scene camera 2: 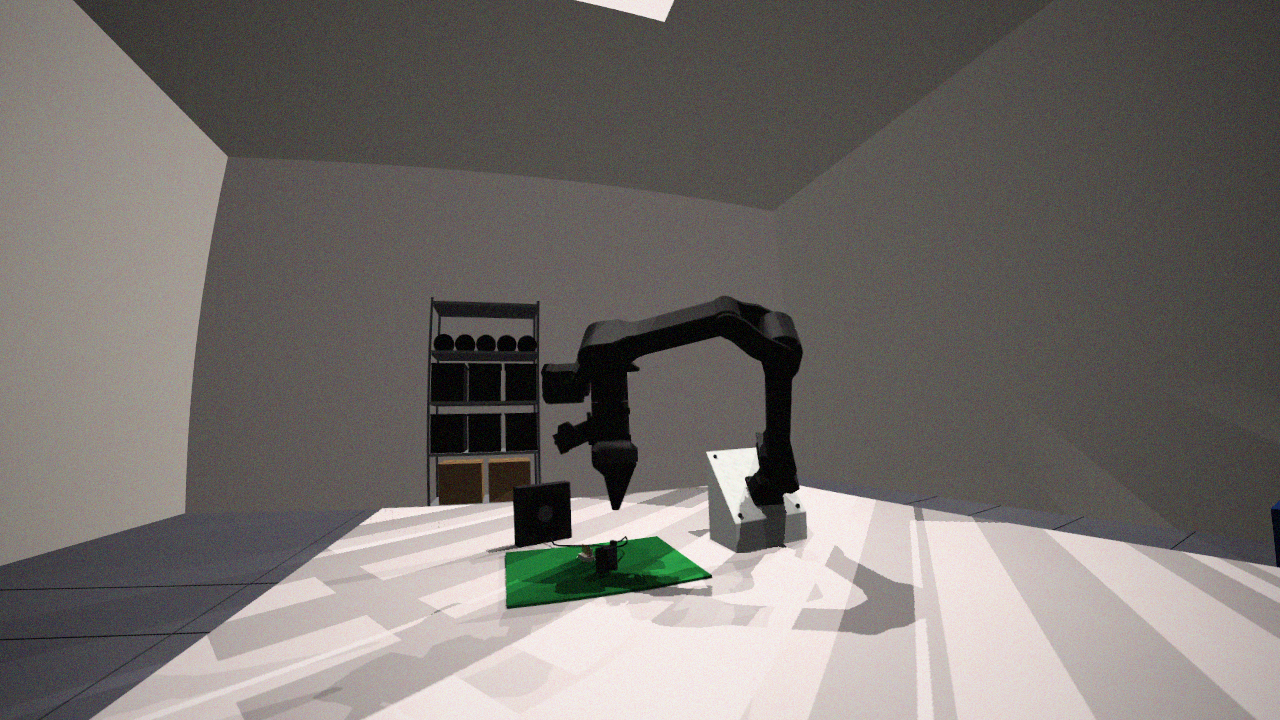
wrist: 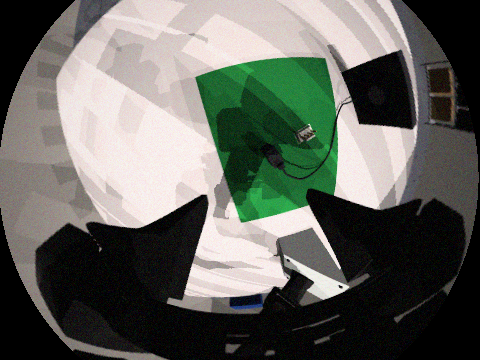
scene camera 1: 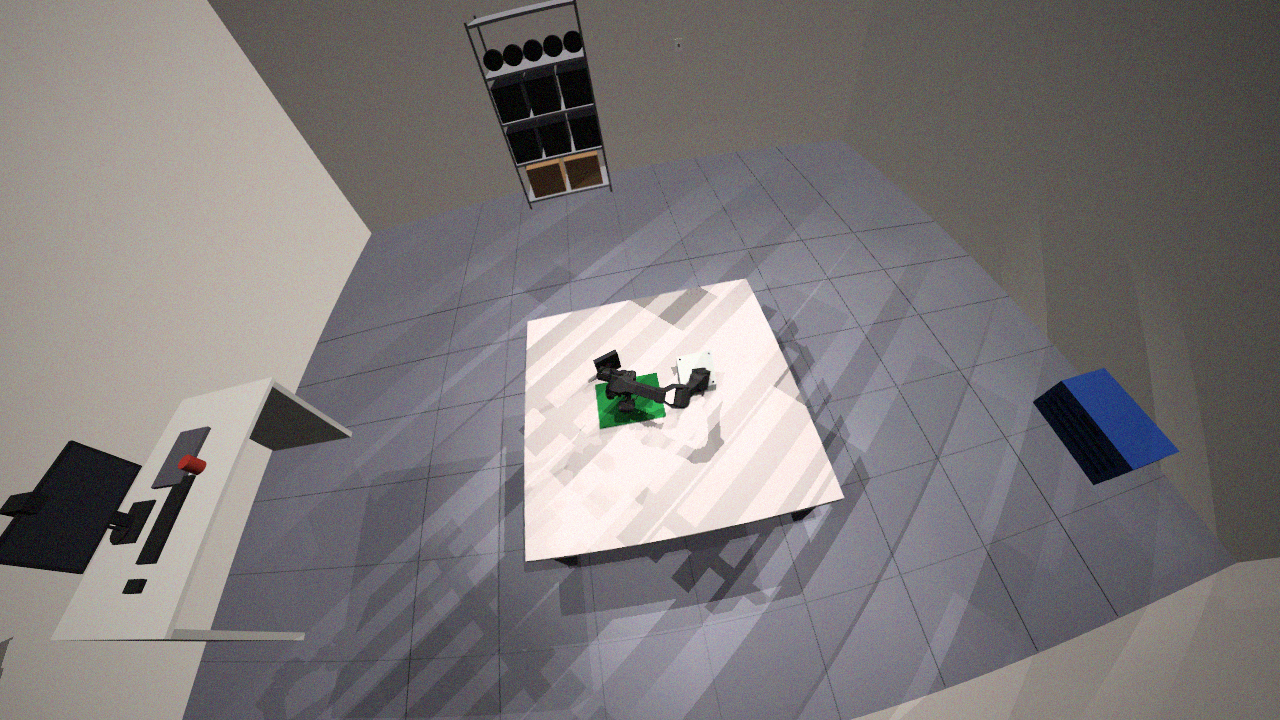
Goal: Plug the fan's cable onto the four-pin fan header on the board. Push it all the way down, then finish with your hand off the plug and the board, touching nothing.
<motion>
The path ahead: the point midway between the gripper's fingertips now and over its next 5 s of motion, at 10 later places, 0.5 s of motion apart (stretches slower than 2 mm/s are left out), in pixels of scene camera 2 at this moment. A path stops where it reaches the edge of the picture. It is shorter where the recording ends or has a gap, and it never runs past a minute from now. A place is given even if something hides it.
My gripper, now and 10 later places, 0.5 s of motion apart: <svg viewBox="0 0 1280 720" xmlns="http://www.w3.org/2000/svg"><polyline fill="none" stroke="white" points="614,503 601,478 598,516 601,540 602,555 603,564 602,544 597,534 592,530 587,527 585,526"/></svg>
</motion>
